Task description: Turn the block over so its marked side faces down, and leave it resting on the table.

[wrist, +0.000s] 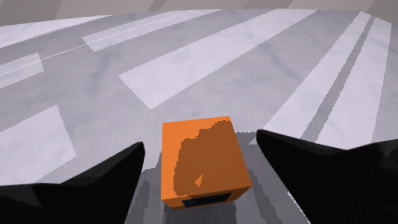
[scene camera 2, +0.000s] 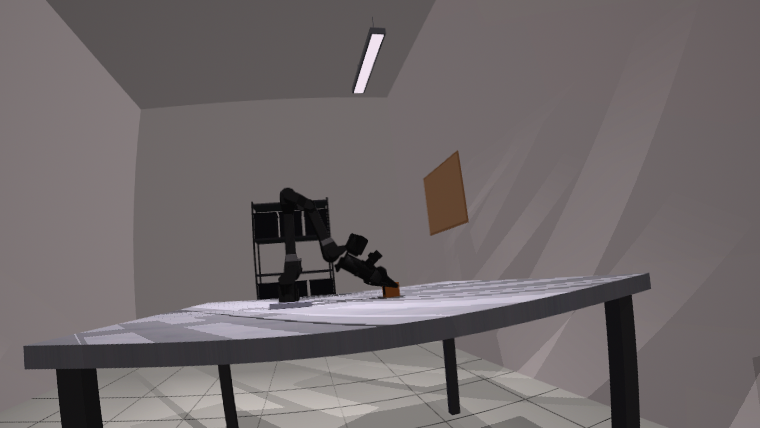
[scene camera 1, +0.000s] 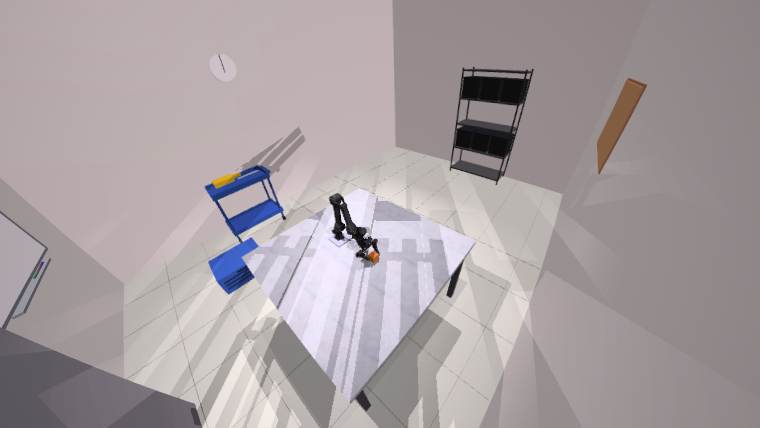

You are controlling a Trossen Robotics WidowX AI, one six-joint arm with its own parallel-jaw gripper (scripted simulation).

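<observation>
Orange block visible. Gripper open, holding nothing. Wrist view: gripper there too.
</observation>
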